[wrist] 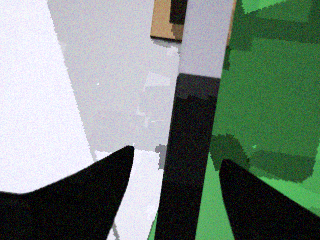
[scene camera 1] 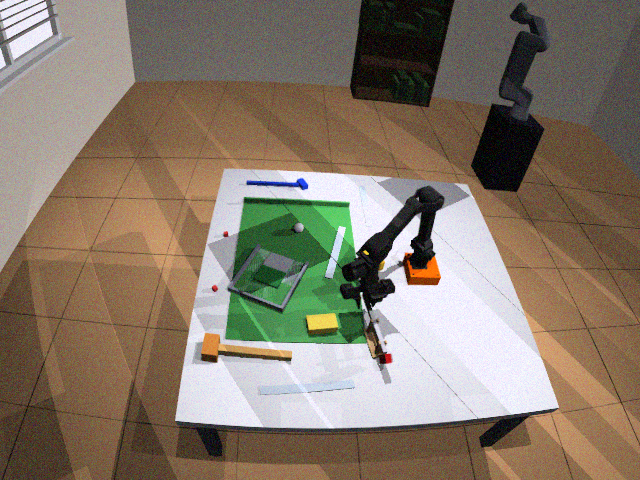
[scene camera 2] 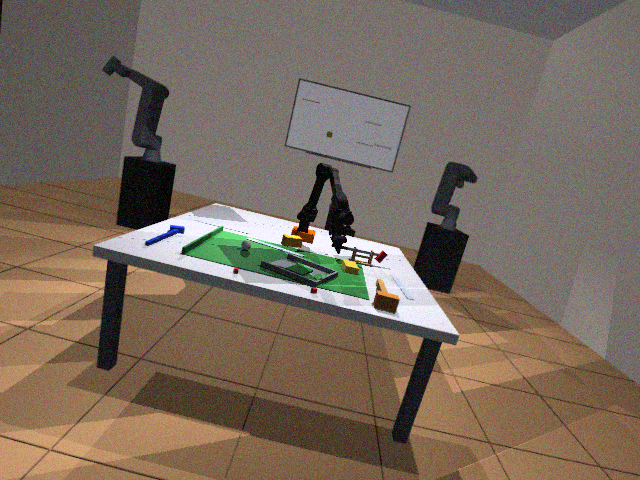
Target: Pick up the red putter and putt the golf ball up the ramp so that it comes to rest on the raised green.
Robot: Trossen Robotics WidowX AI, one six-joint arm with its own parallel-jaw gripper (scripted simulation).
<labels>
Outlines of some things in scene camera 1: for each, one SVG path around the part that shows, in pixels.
The gripper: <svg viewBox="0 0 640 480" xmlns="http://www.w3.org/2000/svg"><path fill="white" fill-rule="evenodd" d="M395 284L390 278L380 279L378 282L378 274L375 276L366 275L361 278L359 287L353 287L352 283L342 284L340 292L344 299L356 299L358 310L360 308L360 294L362 292L366 294L373 308L376 303L382 302L389 294L395 292Z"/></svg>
A wooden mallet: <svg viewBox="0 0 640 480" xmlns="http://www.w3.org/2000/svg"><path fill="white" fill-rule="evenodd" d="M201 350L203 361L210 361L212 363L218 363L218 354L291 361L292 351L223 345L220 343L220 334L205 333Z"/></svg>
</labels>
